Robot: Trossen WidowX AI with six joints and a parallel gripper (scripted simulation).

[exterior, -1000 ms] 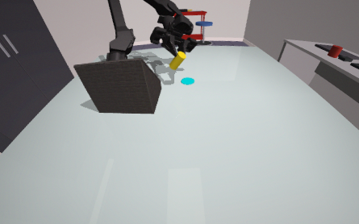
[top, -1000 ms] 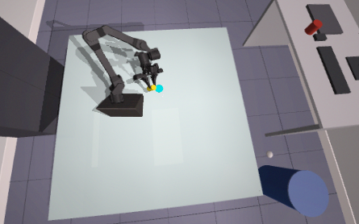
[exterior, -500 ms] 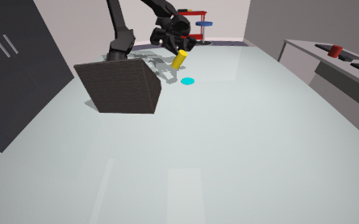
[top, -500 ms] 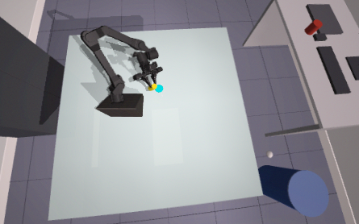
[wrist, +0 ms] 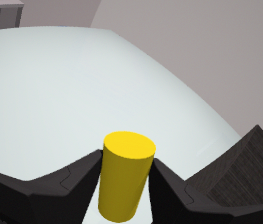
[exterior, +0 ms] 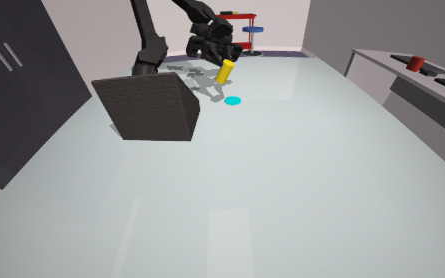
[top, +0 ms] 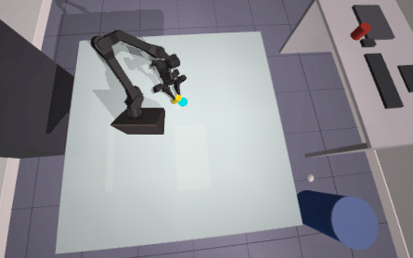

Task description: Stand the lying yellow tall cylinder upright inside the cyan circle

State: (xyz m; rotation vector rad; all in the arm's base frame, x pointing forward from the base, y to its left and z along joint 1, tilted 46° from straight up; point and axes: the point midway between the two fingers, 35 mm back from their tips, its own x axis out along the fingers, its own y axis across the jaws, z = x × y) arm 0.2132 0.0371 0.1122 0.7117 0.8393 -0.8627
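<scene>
The cyan circle is 2 cm ahead of my gripper tip, 4 cm to the left of it and 14 cm below it. The rest, counted from my gripper tip: yellow tall cylinder 1 cm behind, 2 cm below.
</scene>
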